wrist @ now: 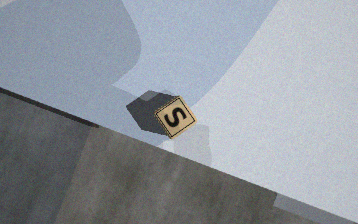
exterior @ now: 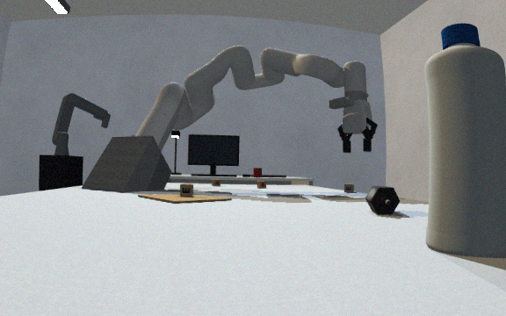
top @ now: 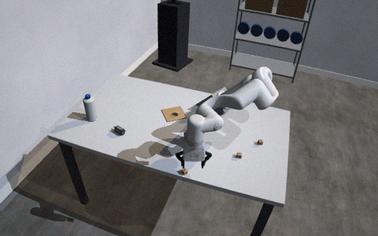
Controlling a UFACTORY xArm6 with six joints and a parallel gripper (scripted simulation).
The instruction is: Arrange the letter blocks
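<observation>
The tan mat lies 450 mm behind my hand, 390 mm to the right of it and 130 mm below it. Also, from my hand: white bottle 100 mm behind, 820 mm to the right, 50 mm below; then black hexagonal object 100 mm behind, 580 mm to the right, 110 mm below.
</observation>
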